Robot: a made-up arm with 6 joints.
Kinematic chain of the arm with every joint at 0, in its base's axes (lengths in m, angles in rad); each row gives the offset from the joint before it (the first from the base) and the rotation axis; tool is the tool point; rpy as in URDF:
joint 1: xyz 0 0 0.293 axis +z
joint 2: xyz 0 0 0 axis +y
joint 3: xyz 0.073 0 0.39 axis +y
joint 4: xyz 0.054 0 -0.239 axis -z
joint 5: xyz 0 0 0 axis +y
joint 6: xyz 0.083 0 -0.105 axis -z
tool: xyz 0 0 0 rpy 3.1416 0 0
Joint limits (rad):
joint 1: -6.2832..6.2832
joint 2: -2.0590..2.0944
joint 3: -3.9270..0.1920
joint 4: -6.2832..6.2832
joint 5: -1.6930..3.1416
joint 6: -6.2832..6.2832
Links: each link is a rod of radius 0.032 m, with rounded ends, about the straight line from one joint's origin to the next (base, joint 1, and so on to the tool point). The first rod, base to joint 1, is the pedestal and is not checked.
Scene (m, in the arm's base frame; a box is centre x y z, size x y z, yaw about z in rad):
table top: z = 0
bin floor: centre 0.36 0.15 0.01 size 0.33 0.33 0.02 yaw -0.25
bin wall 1: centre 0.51 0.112 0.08 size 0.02 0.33 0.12 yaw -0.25
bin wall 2: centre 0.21 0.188 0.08 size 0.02 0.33 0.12 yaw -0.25
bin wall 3: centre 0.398 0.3 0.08 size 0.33 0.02 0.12 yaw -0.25
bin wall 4: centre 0.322 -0 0.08 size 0.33 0.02 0.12 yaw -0.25
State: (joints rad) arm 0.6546 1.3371 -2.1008 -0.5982 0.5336 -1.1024
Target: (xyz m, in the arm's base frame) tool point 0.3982 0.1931 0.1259
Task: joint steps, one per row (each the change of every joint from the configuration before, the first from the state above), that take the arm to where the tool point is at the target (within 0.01 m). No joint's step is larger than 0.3 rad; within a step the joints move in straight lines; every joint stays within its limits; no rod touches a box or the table.
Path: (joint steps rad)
1: -0.0830 -0.2523 0.2932 0.0543 0.1085 -0.1558
2: -0.0831 -0.2523 0.2933 0.0543 0.1085 -0.1559
3: 0.0095 -0.0948 0.2409 -0.0233 0.1441 0.1559
4: 0.0094 -0.0948 0.2410 -0.0233 0.1442 0.1558
5: -0.0076 0.2497 -0.0645 -0.0068 -0.0563 0.0000

